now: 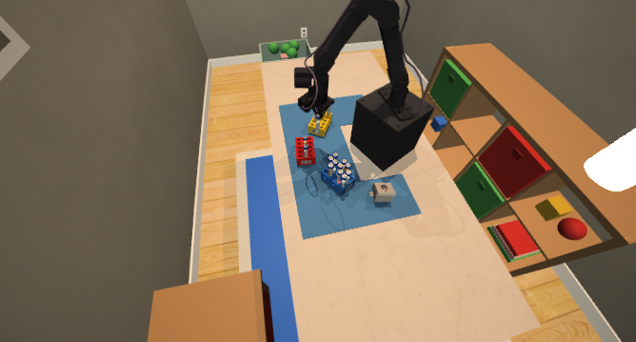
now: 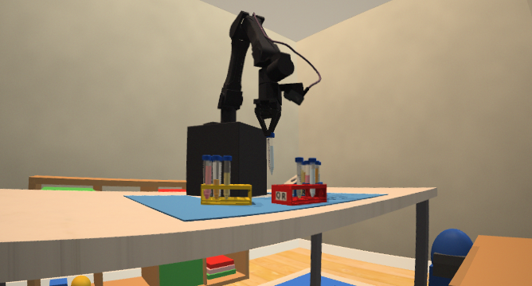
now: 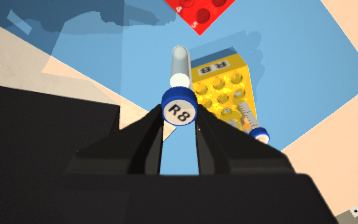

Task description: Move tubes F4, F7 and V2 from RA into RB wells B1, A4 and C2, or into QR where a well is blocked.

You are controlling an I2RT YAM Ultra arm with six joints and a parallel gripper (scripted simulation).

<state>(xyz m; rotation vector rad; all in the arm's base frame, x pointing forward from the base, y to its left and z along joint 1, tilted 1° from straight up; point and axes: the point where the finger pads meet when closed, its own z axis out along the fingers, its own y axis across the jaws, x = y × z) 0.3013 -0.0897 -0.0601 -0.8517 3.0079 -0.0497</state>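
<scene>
The tube R8 is 10 mm ahead of my hand and 60 mm below it. Also, from my hand: red rack: 80 mm ahead, 40 mm to the left, 170 mm below; then rack RB: 50 mm behind, 110 mm to the right, 170 mm below; then tube: 80 mm ahead, 40 mm to the left, 130 mm below.
</scene>
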